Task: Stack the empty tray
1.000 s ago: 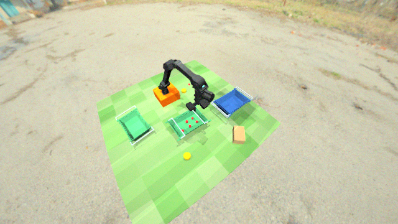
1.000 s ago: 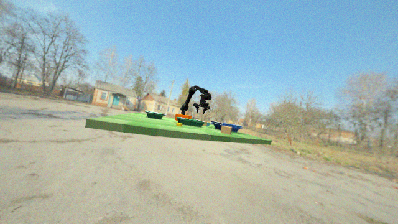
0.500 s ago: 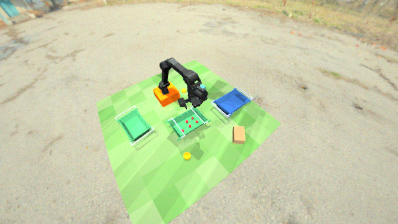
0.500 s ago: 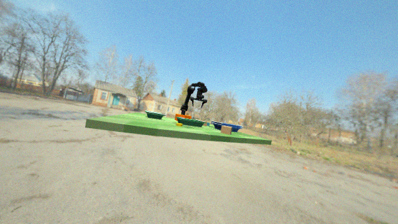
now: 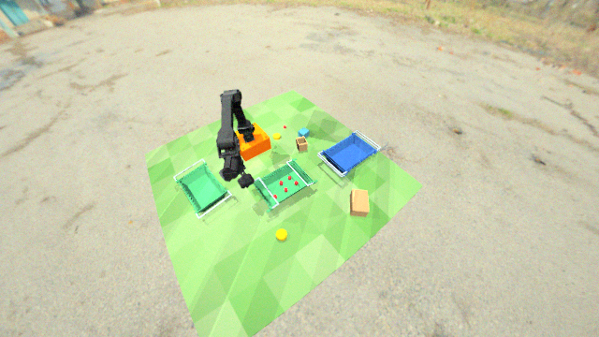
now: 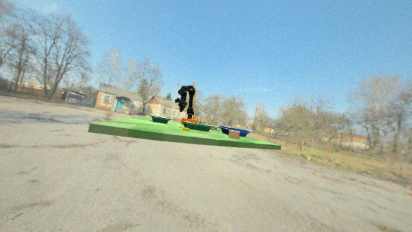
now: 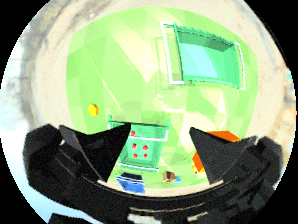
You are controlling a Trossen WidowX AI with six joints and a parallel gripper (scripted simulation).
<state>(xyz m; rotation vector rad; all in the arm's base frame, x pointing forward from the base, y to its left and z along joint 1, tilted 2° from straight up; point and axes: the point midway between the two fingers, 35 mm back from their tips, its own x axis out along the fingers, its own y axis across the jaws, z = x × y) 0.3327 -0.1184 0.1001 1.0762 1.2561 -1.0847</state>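
The green tray lies 22 cm to the right of my gripper tip, 15 cm behind it and 10 cm below it. Round my gripper tip: small box (41 cm to the left, 20 cm behind, 13 cm below); then cyan cube (47 cm to the left, 29 cm behind, 13 cm below).
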